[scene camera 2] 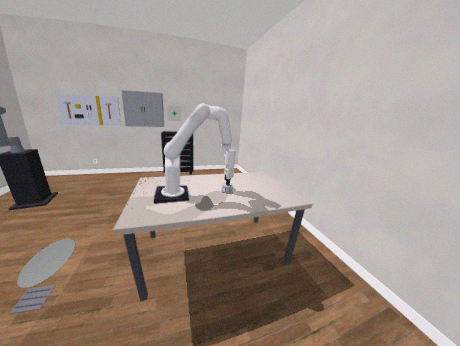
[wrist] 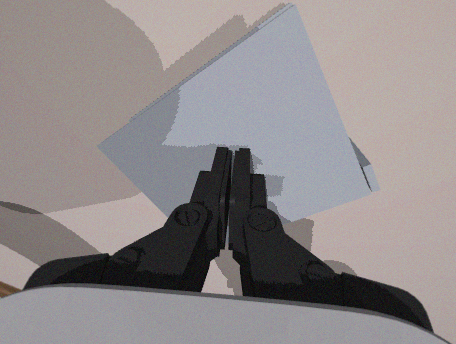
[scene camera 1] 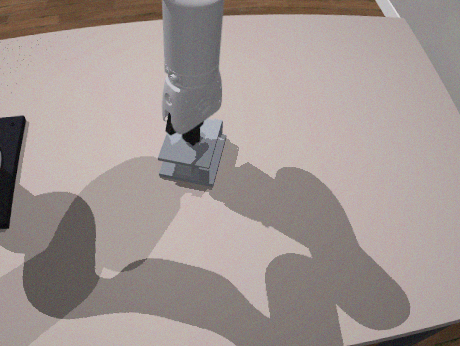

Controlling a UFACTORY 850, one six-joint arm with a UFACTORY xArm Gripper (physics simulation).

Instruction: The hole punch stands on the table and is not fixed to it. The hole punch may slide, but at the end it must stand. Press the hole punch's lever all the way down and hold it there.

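The grey-blue hole punch (scene camera 1: pixel 172 172) (scene camera 2: pixel 227 190) stands upright on the table. Its flat lever (scene camera 1: pixel 182 152) (wrist: pixel 255 95) lies over the base, with a gap between them at the near side in scene camera 1. My gripper (scene camera 1: pixel 192 142) (scene camera 2: pixel 228 184) (wrist: pixel 232 171) is shut and empty, pointing down. Its fingertips are at the lever's top face and appear to touch it, toward the far part of the lever in scene camera 1. The exact contact is hard to tell, and the fingers hide part of the lever.
The robot's black base plate (scene camera 1: pixel 11 175) (scene camera 2: pixel 160 199) sits on the table (scene camera 1: pixel 350 100) (scene camera 2: pixel 130 220), left of the hole punch. Dark arm shadows fall across the table. A wall (scene camera 2: pixel 375 125) rises beyond the table's right side.
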